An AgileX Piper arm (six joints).
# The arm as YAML. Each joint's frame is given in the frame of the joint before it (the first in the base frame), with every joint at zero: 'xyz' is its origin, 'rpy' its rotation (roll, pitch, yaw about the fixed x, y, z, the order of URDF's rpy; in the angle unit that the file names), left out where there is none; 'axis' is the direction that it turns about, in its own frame. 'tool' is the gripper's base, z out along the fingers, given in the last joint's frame.
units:
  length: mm
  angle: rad
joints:
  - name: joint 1
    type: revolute
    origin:
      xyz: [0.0, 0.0, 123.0]
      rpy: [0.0, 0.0, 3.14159]
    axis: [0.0, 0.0, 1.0]
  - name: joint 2
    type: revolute
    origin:
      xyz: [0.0, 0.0, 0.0]
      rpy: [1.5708, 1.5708, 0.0]
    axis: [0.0, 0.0, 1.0]
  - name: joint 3
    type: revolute
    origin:
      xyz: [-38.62, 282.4, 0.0]
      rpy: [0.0, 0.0, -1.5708]
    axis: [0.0, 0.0, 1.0]
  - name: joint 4
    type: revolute
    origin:
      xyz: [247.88, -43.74, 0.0]
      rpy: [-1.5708, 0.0, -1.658]
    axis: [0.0, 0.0, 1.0]
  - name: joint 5
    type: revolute
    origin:
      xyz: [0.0, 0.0, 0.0]
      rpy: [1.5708, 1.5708, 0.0]
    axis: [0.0, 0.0, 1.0]
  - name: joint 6
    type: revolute
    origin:
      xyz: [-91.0, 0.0, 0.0]
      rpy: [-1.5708, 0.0, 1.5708]
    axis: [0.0, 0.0, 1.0]
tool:
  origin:
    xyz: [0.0, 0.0, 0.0]
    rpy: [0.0, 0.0, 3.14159]
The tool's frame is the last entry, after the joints.
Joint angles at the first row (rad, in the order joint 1, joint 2, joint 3, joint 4, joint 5, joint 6):
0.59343 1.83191 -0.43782 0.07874 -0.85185 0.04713
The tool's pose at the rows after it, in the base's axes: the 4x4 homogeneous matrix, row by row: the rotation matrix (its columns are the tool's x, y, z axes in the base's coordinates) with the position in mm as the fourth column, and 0 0 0 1 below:
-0.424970 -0.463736 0.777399 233.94; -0.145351 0.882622 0.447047 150.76; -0.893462 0.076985 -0.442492 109.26; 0 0 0 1
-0.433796 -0.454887 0.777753 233.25; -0.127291 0.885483 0.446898 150.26; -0.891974 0.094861 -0.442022 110.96; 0 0 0 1
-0.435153 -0.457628 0.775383 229.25; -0.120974 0.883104 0.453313 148.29; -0.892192 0.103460 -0.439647 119.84; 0 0 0 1
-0.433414 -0.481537 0.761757 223.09; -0.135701 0.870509 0.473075 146.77; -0.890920 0.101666 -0.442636 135.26; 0 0 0 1
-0.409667 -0.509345 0.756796 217.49; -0.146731 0.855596 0.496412 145.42; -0.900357 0.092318 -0.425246 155.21; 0 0 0 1
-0.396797 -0.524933 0.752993 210.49; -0.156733 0.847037 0.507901 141.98; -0.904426 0.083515 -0.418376 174.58; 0 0 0 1
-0.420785 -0.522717 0.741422 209.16; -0.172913 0.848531 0.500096 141.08; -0.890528 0.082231 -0.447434 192.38; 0 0 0 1
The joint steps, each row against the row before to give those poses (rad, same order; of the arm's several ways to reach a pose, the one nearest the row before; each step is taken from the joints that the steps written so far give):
-0.00001 0.00001 -0.00001 0.00673 0.00255 0.01400
0.00000 -0.00959 0.00258 0.00093 0.00645 0.01908
0.00000 -0.05068 0.01246 -0.00634 0.03563 0.00815
0.00000 -0.08815 0.00872 -0.02906 0.08317 0.00373
0.00000 -0.10061 -0.00002 -0.03156 0.08163 0.00001
0.00001 -0.10511 -0.00206 -0.01943 0.09966 -0.00002
-0.00001 -0.07888 -0.04071 -0.00003 0.15183 0.00003

